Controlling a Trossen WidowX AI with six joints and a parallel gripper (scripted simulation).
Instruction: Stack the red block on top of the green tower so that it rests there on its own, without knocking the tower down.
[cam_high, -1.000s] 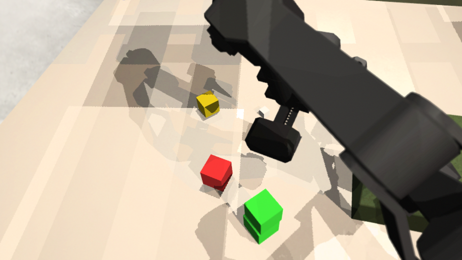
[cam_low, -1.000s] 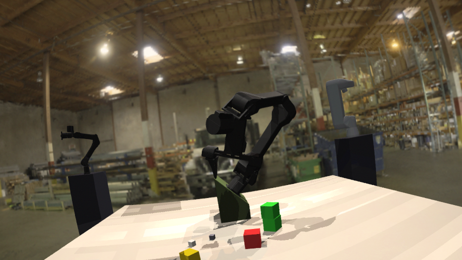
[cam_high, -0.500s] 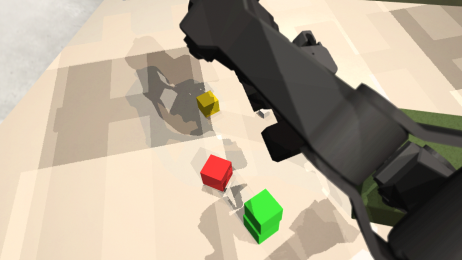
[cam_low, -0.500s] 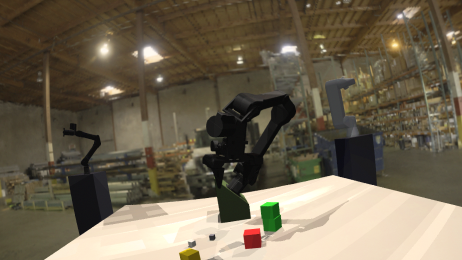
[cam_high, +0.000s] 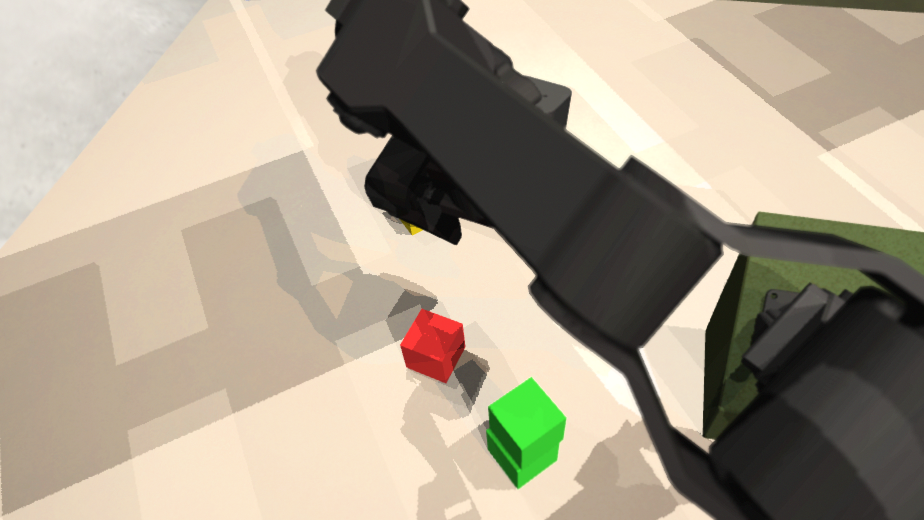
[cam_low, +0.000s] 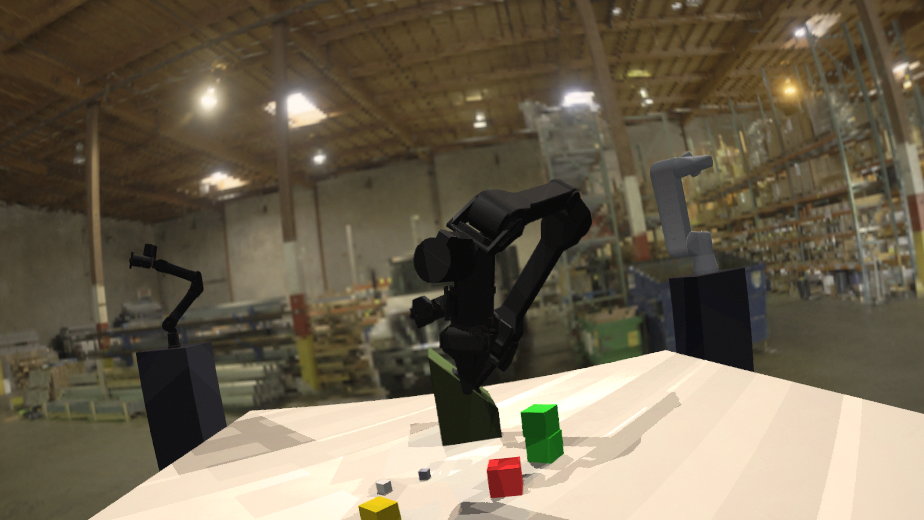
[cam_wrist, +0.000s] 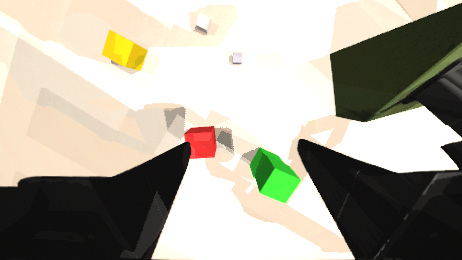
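Now: gripper tip 7 cm short of the red block, 2 cm to the right of it and 13 cm above it. Also, from my gripper tip: yellow block 14 cm ahead, 15 cm to the right, 13 cm below.
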